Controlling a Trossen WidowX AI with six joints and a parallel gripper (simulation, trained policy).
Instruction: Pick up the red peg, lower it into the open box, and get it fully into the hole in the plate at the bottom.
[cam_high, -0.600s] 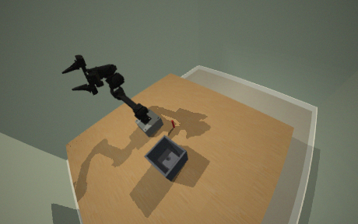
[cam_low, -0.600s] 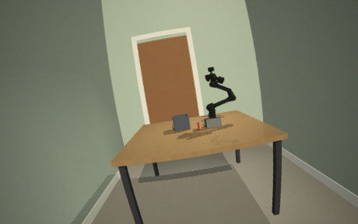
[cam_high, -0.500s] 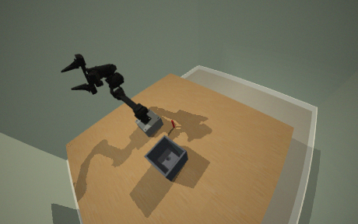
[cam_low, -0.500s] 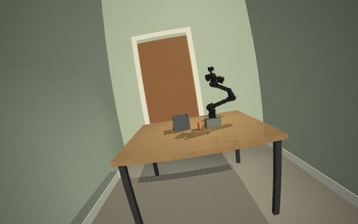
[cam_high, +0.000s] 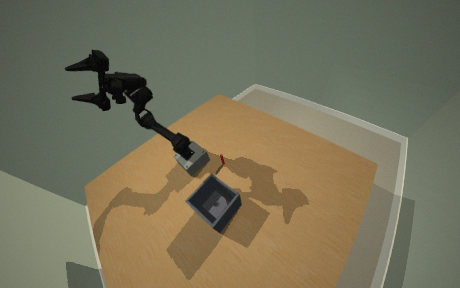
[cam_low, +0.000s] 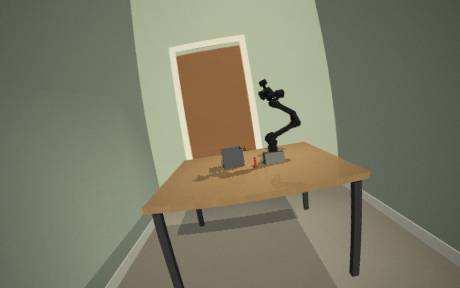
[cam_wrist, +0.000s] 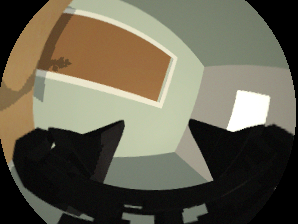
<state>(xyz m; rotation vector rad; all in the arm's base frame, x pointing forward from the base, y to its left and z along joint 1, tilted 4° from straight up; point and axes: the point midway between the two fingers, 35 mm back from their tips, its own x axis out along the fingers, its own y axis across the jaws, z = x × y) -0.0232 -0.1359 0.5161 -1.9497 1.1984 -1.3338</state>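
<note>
My gripper tip is now 560 mm above the red peg, 300 mm to the right of it and 200 mm short of it. The rest, counted from my gripper tip: light grey plate: 550 mm below, 350 mm ahead, 100 mm to the left.
</note>
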